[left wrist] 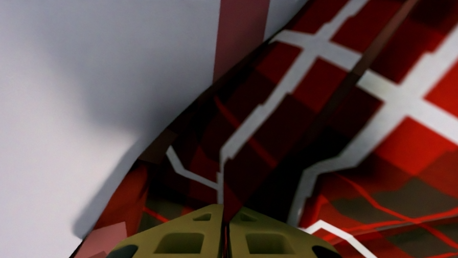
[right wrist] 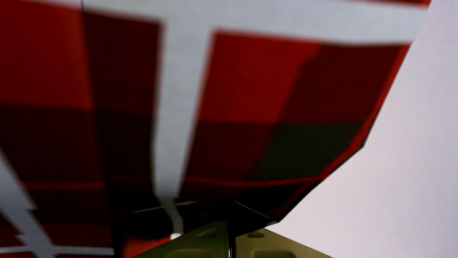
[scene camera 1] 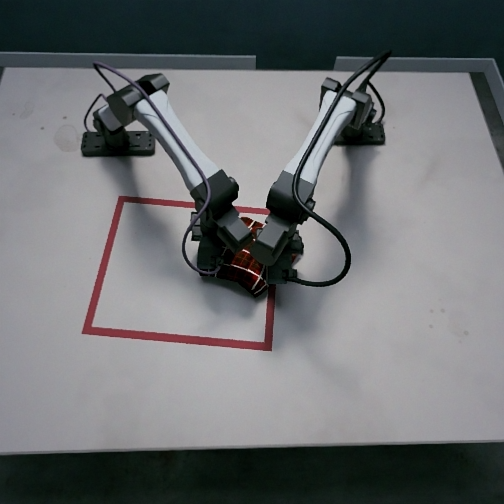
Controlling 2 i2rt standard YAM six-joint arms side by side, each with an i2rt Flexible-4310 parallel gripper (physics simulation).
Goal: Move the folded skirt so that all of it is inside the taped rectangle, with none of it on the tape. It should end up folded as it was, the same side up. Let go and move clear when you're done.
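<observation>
The folded skirt (scene camera 1: 242,261) (left wrist: 400,140) (right wrist: 250,80), red tartan with white lines, is bunched and creased between the two grippers at the right side of the taped rectangle (scene camera 1: 185,340) (left wrist: 241,40). In the scene view, a bit of it shows right of the left gripper, beyond the line of the right-hand tape. My left gripper (left wrist: 225,215) is shut on the skirt, with a ridge of cloth rising from between its fingertips. My right gripper (right wrist: 230,231) is shut on the skirt's other side, under overhanging cloth. The arms hide both sets of fingertips and much of the skirt in the scene view.
The two wrists nearly touch above the skirt. Cables loop out beside both forearms. The arm bases (scene camera 1: 118,145) (scene camera 1: 367,134) stand on the table (scene camera 1: 375,390) near its back edge. The arms cover part of the rectangle's back tape.
</observation>
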